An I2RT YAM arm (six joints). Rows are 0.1 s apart.
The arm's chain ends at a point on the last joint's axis. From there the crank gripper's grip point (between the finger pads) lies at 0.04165 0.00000 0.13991 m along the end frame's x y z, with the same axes.
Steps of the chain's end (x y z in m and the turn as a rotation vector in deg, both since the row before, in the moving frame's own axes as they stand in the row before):
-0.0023, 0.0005, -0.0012, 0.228, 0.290, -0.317
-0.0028, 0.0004, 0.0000, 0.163, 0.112, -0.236
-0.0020, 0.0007, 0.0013, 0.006, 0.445, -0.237
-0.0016, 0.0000, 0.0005, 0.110, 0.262, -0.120
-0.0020, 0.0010, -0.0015, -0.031, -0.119, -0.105
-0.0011, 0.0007, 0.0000, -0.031, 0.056, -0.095
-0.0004, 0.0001, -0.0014, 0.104, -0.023, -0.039
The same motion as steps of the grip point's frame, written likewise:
-0.0016, -0.0003, -0.0014, 0.228, 0.290, -0.317
-0.0025, -0.0002, -0.0001, 0.163, 0.112, -0.236
-0.0009, 0.0005, 0.0010, 0.006, 0.445, -0.237
-0.0010, -0.0004, 0.0003, 0.110, 0.262, -0.120
-0.0023, 0.0010, -0.0014, -0.031, -0.119, -0.105
-0.0010, 0.0007, 0.0000, -0.031, 0.056, -0.095
-0.0005, -0.0002, -0.0014, 0.104, -0.023, -0.039

